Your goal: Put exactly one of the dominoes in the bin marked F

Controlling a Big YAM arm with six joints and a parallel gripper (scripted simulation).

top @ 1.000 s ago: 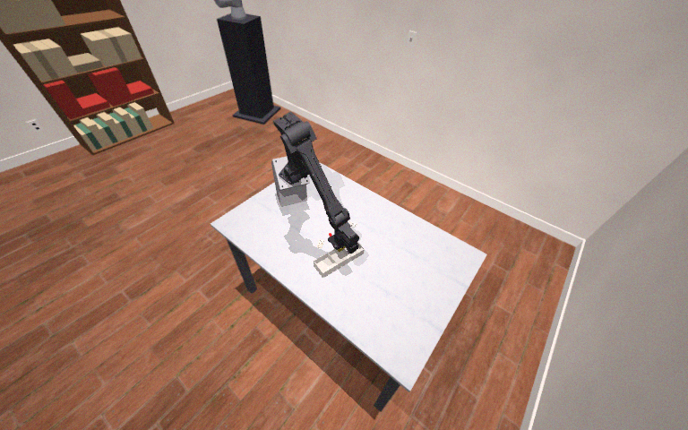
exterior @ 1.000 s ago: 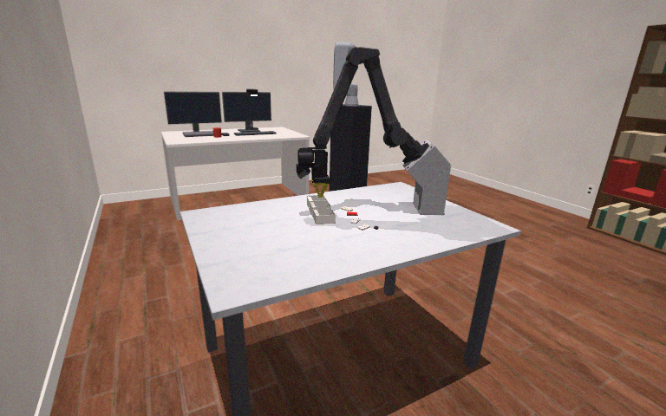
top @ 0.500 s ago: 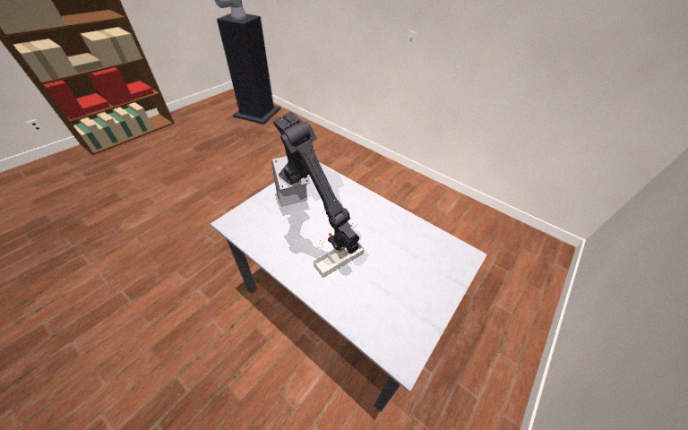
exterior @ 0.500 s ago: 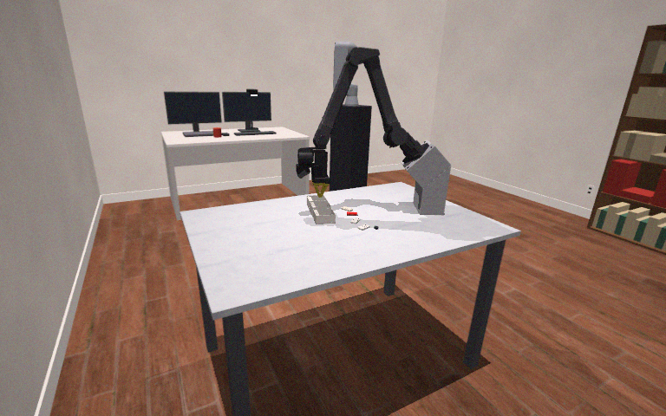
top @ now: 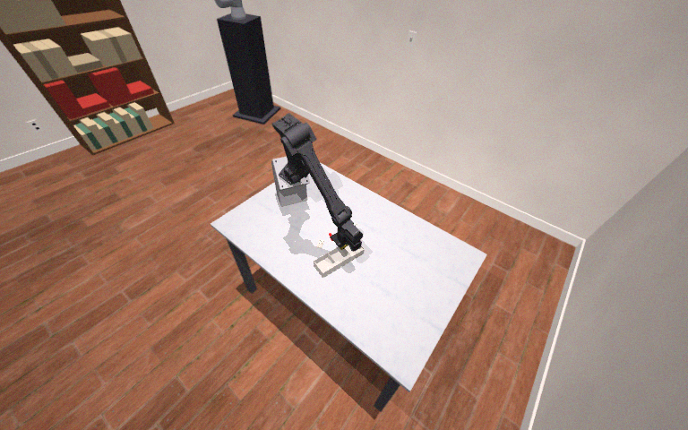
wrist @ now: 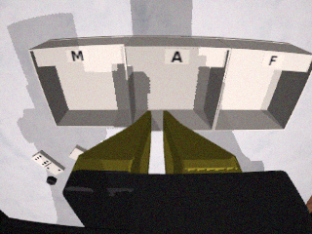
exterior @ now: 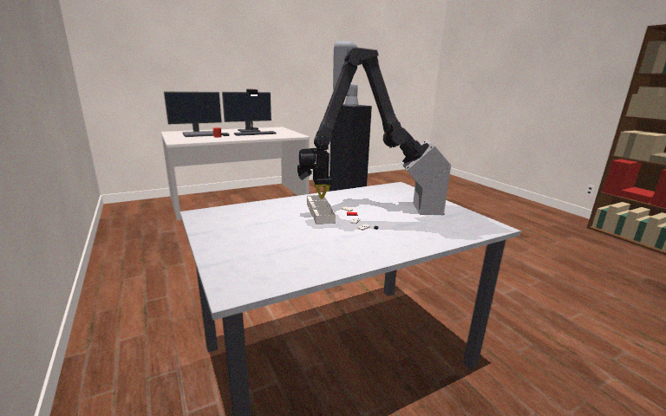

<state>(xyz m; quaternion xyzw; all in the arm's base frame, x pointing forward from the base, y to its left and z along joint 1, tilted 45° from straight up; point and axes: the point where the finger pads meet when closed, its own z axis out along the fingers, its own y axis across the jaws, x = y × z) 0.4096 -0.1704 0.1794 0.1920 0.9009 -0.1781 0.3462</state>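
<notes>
Now: the white domino 20 mm behind my hand, 230 mm to the left of it and 80 mm below it. Round my hand: long bin 10 mm behind, 10 mm to the right, 60 mm below; then tiny black piece 50 mm behind, 270 mm to the left, 80 mm below; then small red piece 100 mm behind, 100 mm to the left, 80 mm below.
</notes>
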